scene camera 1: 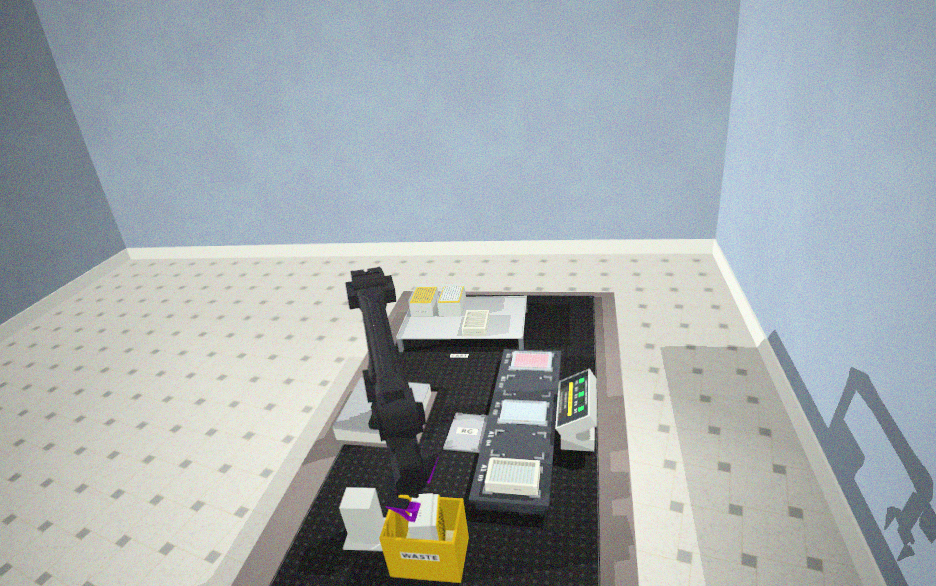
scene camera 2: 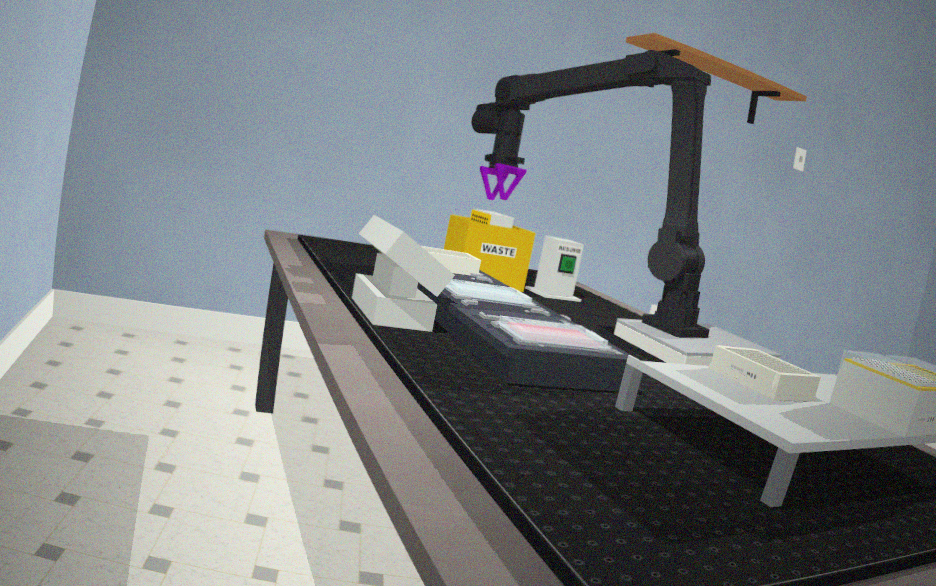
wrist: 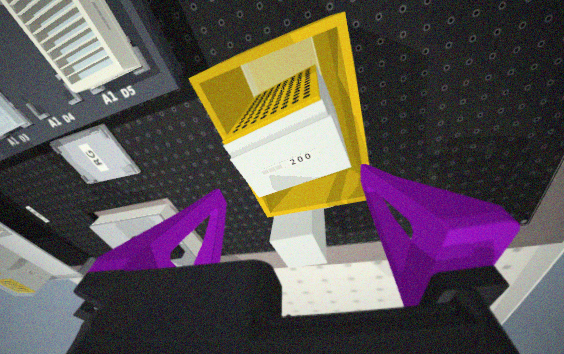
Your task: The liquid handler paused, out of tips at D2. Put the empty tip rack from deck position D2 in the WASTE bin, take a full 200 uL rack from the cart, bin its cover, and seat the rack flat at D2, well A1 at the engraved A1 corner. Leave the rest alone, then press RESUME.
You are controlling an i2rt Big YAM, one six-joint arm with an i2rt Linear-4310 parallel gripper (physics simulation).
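Frame: origin at the arm's base, x ahead, y left, z up, level; centimetres.
Where they show: gripper, fingertip midpoint: (scene camera 1: 419, 501) (scene camera 2: 496, 199) (wrist: 288, 184); arm's base, origin of the base link: (scene camera 2: 674, 329).
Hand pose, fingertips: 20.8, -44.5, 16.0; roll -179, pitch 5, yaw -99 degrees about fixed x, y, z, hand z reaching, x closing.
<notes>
Each offset is from my fingertips to the top centre of the thing, as dx, dy, dz. "*": to the spot under its first point.
My gripper (scene camera 2: 498, 198) (wrist: 288, 184) is open and empty above the WASTE bin {-0.2, +0.0, -5.4} (scene camera 1: 442, 555) (scene camera 2: 511, 272) (wrist: 265, 53). The empty tip rack {+0.5, +0.4, -3.0} (scene camera 1: 423, 522) (scene camera 2: 497, 218) (wrist: 295, 157) lies tipped on its side in the bin, its yellow perforated face sideways and its white "200" side up; part rises above the rim. In scene camera 1, position D2 (scene camera 1: 528, 385) is bare. Two yellow-topped racks, one left (scene camera 1: 423, 301) and one right (scene camera 1: 451, 302), stand on the cart {-3.4, +95.8, -12.3} (scene camera 1: 504, 327) (scene camera 2: 752, 421). The RESUME button {* -16.1, +8.9, -10.7} (scene camera 2: 567, 263) is green on its white box {* -15.4, +2.2, -8.9} (scene camera 1: 360, 517) (wrist: 299, 240).
The deck (scene camera 1: 545, 507) (scene camera 2: 552, 369) holds a pink plate {+21.8, +68.5, -12.8} (scene camera 1: 531, 360) (scene camera 2: 552, 332), a pale blue plate {+19.8, +43.7, -12.8} (scene camera 1: 523, 412) and a cream rack {+18.1, +19.0, -11.1} (scene camera 1: 512, 476) at D5. A display {* +34.6, +41.0, -7.1} (scene camera 1: 576, 400) stands beside it. An RG plate {+3.6, +40.6, -17.5} (scene camera 1: 466, 431) (wrist: 95, 154) lies alongside. Another cream rack {+1.8, +88.9, -9.8} (scene camera 1: 475, 322) (scene camera 2: 763, 372) is on the cart.
</notes>
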